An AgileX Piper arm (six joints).
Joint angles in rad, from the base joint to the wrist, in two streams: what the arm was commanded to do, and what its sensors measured. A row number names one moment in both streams.
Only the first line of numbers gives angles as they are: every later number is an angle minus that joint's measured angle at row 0.
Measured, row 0:
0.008 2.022 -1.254 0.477 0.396 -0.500
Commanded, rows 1 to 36:
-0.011 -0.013 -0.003 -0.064 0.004 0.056
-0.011 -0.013 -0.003 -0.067 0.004 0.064
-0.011 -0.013 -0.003 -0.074 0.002 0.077
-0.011 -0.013 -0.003 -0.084 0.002 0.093
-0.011 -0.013 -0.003 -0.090 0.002 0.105
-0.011 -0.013 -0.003 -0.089 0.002 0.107
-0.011 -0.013 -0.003 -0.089 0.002 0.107
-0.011 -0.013 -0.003 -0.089 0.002 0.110
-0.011 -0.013 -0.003 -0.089 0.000 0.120
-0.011 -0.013 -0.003 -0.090 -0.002 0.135
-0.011 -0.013 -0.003 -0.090 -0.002 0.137
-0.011 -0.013 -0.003 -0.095 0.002 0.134
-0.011 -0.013 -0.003 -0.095 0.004 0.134
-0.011 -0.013 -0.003 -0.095 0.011 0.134
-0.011 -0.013 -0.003 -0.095 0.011 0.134
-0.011 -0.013 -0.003 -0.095 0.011 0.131
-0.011 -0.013 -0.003 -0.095 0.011 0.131
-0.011 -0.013 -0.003 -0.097 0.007 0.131
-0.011 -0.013 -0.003 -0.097 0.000 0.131
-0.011 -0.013 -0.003 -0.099 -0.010 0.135
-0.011 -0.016 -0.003 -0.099 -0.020 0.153
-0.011 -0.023 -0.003 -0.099 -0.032 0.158
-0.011 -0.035 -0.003 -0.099 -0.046 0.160
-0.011 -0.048 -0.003 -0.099 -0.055 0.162
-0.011 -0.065 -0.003 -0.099 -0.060 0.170
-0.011 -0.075 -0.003 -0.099 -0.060 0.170
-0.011 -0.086 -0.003 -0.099 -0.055 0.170
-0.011 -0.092 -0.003 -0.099 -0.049 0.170
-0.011 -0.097 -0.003 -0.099 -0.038 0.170
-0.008 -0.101 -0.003 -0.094 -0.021 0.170
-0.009 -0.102 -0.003 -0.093 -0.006 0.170
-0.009 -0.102 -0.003 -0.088 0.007 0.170
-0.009 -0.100 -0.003 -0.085 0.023 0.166
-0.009 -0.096 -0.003 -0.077 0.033 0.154
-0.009 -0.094 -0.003 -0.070 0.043 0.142
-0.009 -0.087 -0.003 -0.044 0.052 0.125
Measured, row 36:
-0.006 -0.090 0.000 -0.083 0.007 0.167
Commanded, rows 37 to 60:
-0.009 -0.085 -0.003 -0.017 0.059 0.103
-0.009 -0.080 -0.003 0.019 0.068 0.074
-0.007 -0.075 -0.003 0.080 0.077 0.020
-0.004 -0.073 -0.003 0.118 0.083 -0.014
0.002 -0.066 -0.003 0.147 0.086 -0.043
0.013 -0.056 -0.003 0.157 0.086 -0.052
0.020 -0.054 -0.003 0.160 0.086 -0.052
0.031 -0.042 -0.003 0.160 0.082 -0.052
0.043 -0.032 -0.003 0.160 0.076 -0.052
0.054 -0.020 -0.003 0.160 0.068 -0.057
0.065 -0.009 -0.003 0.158 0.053 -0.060
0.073 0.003 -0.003 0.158 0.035 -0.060
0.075 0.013 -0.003 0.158 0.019 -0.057
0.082 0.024 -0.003 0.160 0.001 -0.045
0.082 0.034 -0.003 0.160 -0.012 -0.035
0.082 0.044 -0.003 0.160 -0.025 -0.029
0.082 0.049 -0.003 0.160 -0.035 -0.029
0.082 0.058 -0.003 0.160 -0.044 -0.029
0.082 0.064 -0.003 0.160 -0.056 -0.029
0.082 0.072 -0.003 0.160 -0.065 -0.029
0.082 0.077 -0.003 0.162 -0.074 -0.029
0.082 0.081 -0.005 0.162 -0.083 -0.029
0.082 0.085 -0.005 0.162 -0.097 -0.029
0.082 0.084 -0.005 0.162 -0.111 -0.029
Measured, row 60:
0.082 0.077 0.000 0.161 -0.051 -0.031
